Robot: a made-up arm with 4 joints.
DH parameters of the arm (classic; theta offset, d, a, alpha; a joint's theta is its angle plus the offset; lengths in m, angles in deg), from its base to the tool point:
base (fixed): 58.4 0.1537 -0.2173 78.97
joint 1: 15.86 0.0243 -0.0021 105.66
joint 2: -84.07 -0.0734 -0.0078 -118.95
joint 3: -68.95 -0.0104 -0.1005 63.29
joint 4: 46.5 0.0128 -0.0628 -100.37
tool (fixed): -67.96 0.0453 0 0
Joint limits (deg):
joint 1: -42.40..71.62
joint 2: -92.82..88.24
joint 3: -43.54..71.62
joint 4: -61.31..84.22
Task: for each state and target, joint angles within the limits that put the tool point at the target. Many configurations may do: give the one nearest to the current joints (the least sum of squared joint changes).
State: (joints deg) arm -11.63 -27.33 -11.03 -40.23
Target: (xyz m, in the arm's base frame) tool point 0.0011 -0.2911 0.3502
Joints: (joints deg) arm -6.79 -25.21 20.43 -44.22
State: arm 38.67 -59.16 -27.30 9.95
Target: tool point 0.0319 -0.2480 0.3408
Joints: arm 7.13 -82.98 8.48 17.62
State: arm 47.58 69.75 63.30 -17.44
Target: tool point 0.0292 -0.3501 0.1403
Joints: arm 35.00 20.79 71.62 -16.72
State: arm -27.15 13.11 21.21 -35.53
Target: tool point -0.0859 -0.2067 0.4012
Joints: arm -34.21 27.30 -8.03 -33.74
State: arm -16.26 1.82 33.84 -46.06
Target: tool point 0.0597 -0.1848 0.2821
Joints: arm -7.21 -38.98 66.98 -61.31
